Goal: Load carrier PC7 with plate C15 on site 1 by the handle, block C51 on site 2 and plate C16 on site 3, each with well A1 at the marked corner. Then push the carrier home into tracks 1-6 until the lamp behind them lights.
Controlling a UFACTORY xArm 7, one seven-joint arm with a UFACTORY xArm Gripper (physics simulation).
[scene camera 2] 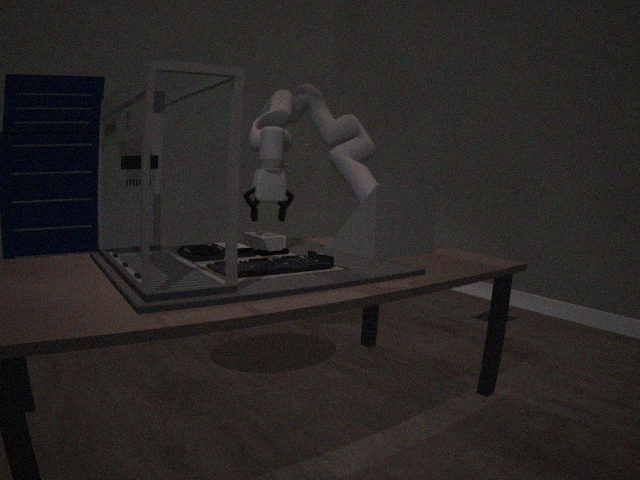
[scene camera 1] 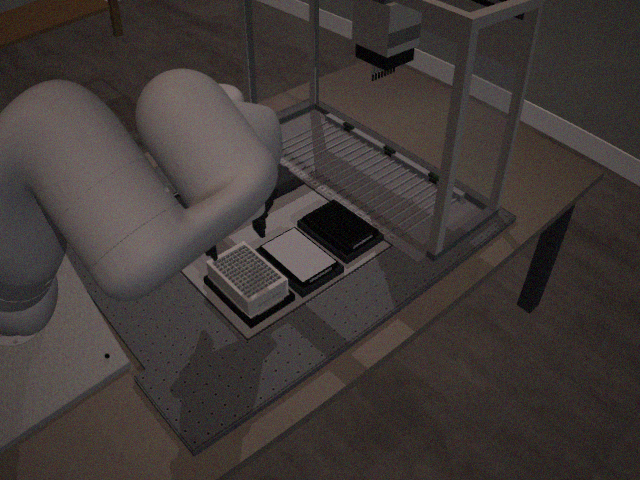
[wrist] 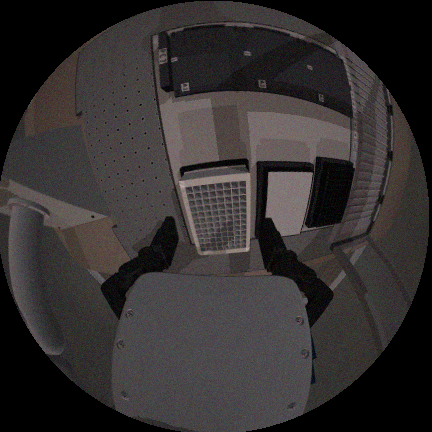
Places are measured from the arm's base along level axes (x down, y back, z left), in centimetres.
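Pixels of known places: gripper, fingertip midpoint: (scene camera 2: pixel 268 221) (scene camera 1: pixel 235 244) (wrist: pixel 218 228); arm's base, link origin: (scene camera 2: pixel 380 212) (wrist: pixel 28 207).
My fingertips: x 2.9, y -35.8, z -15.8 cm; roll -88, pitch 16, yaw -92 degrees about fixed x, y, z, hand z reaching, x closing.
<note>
Ahead of a thing's pixels: the offset from my fingertips to its top centre. "spot": to the spot under its first point.
A deep white well block {dx +4.5, dy +0.4, dz -2.3 cm} (scene camera 1: pixel 248 279) (scene camera 2: pixel 266 240) (wrist: pixel 217 215) sits in a black holder. Beside it are a low plate with a pale top {dx +7.2, dy -10.5, dz -4.6 cm} (scene camera 1: pixel 299 255) (wrist: pixel 287 200) and a black plate {dx +7.2, dy -21.9, dz -5.3 cm} (scene camera 1: pixel 338 224) (wrist: pixel 330 192), each in its own holder. Their codes are not readable. The flat black carrier {dx +6.8, dy -14.7, dz +19.4 cm} (scene camera 2: pixel 268 266) (wrist: pixel 215 65) bears no plates; A1 labels line one long edge, and its raised handle {dx +6.9, dy +0.8, dz +22.4 cm} (scene camera 2: pixel 320 258) (wrist: pixel 165 75) is at the end away from the tracks. My gripper (scene camera 1: pixel 236 245) (scene camera 2: pixel 267 219) (wrist: pixel 218 228) is open and empty, above the white block's level.
The ribbed track bed {spot: dx +9.7, dy -44.2, dz +2.9 cm} (scene camera 1: pixel 372 165) (wrist: pixel 370 150) lies beyond the carrier, with small dark green parts {spot: dx +7.9, dy -49.4, dz +2.2 cm} (scene camera 1: pixel 388 150) along its far edge. A frame post (scene camera 1: pixel 454 139) (scene camera 2: pixel 235 180) rises at its corner. A multi-tip head {spot: dx -24.9, dy -40.8, dz -0.4 cm} (scene camera 1: pixel 385 31) hangs above the tracks.
</note>
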